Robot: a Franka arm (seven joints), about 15 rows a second.
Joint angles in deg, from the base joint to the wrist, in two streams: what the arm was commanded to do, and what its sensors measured. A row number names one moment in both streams.
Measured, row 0:
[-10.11, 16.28, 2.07, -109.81, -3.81, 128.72, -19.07]
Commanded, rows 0 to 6:
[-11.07, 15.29, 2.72, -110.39, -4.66, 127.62, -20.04]
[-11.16, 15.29, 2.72, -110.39, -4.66, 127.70, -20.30]
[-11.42, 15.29, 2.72, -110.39, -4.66, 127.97, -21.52]
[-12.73, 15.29, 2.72, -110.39, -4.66, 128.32, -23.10]
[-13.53, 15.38, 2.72, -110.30, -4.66, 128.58, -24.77]
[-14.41, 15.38, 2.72, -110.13, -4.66, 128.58, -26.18]
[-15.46, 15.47, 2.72, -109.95, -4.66, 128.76, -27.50]
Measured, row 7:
[-12.78, 16.26, 1.98, -109.79, -3.85, 128.65, -24.43]
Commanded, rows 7 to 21:
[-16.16, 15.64, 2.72, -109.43, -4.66, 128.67, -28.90]
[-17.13, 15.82, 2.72, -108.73, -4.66, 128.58, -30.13]
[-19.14, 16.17, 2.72, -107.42, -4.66, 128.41, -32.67]
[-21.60, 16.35, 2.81, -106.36, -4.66, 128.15, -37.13]
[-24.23, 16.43, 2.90, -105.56, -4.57, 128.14, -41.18]
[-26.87, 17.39, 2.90, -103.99, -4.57, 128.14, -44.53]
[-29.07, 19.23, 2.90, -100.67, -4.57, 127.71, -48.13]
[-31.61, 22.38, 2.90, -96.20, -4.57, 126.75, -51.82]
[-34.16, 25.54, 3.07, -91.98, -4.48, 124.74, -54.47]
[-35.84, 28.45, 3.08, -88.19, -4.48, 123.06, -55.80]
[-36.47, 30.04, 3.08, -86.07, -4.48, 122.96, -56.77]
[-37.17, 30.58, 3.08, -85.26, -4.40, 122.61, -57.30]
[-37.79, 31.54, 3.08, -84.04, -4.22, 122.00, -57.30]
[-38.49, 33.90, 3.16, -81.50, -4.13, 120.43, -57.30]
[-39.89, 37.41, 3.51, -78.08, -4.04, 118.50, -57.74]
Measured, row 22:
[-37.82, 30.92, 1.97, -86.30, -3.96, 123.14, -56.88]
